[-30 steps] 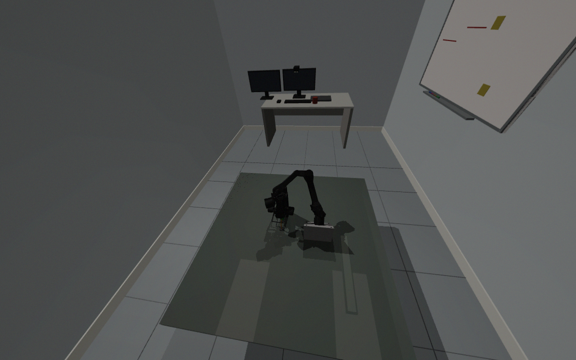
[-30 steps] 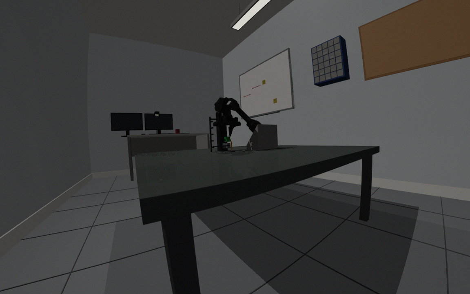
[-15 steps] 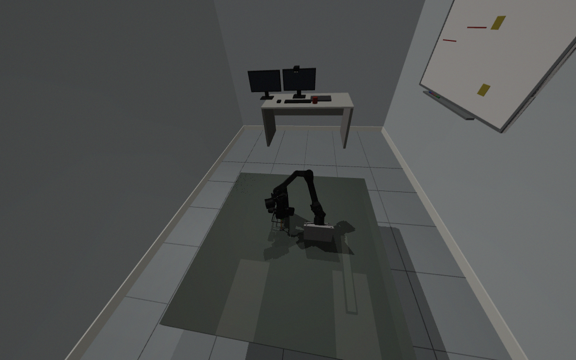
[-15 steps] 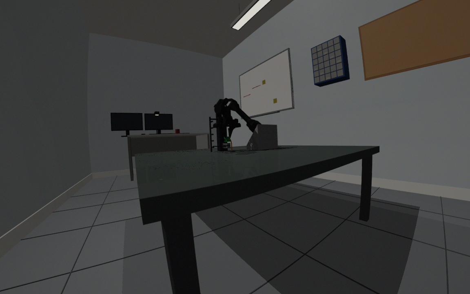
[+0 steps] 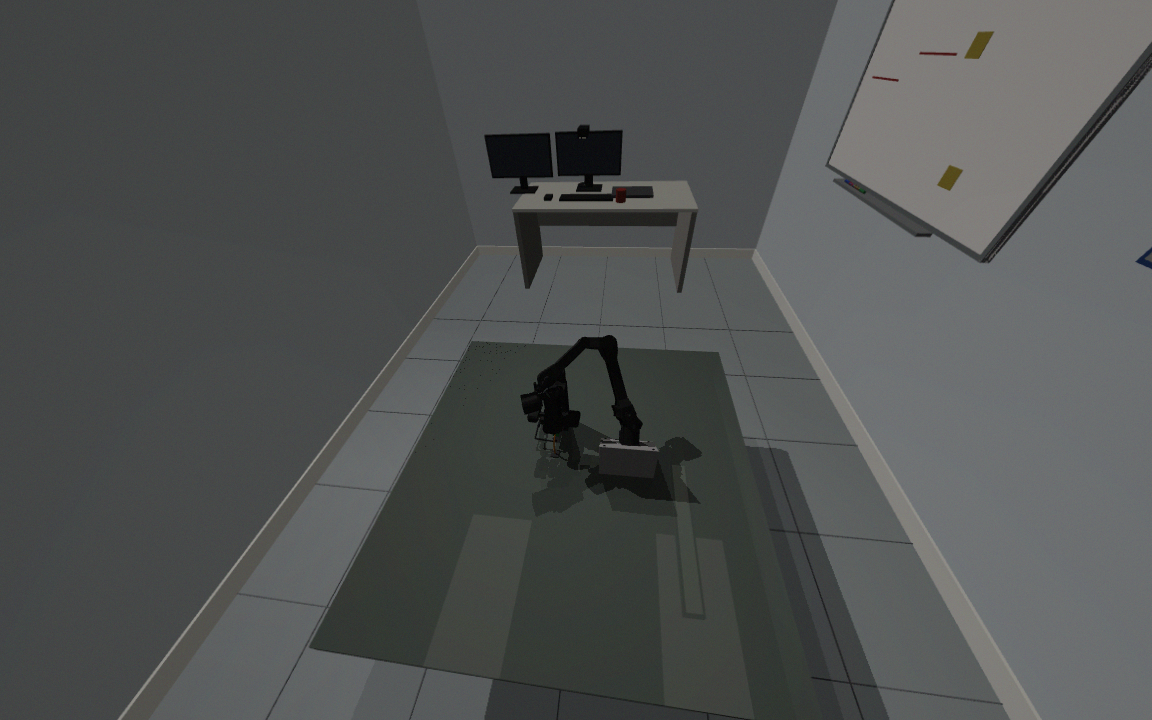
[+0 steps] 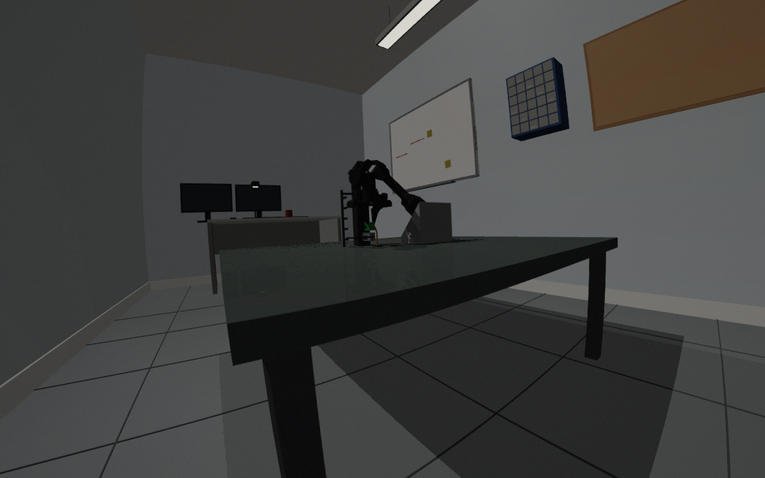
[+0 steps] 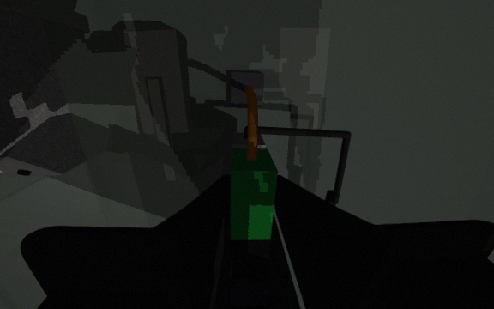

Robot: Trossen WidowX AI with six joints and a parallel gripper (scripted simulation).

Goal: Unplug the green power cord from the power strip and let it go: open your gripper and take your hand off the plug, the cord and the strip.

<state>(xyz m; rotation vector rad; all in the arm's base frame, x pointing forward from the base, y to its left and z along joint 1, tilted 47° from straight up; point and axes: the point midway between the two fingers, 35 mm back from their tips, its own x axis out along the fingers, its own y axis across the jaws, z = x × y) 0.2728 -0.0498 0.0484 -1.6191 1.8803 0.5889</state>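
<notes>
Right now my gripper tip is 3 cm to the left of the green plug.
</notes>
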